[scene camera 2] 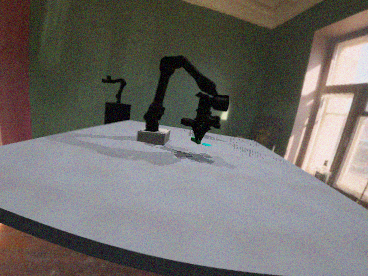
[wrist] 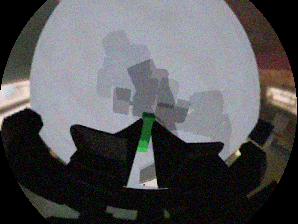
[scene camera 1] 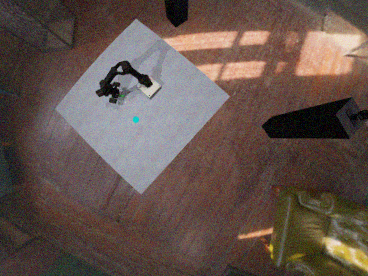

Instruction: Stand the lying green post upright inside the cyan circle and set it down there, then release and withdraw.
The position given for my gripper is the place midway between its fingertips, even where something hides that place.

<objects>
My gripper [wrist: 147, 122] holds a green post.
</objects>
